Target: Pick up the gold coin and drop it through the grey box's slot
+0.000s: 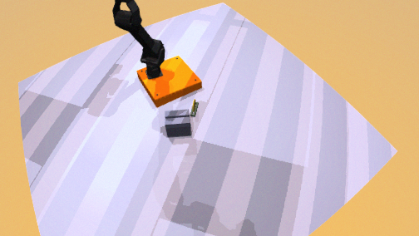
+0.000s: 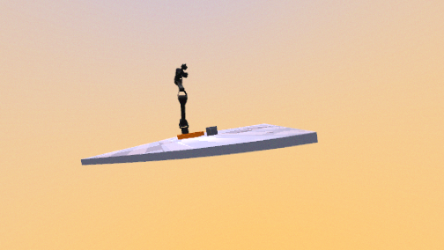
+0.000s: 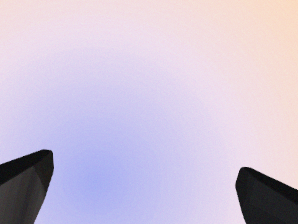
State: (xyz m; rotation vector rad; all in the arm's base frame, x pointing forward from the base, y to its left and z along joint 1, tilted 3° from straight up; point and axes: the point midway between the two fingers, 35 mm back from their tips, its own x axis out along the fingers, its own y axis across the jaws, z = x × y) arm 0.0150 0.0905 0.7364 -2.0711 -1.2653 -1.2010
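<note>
Right now my gripper tip is 780 mm above the thin gold coin, 210 mm short of it and 50 mm to the left of it.
</note>
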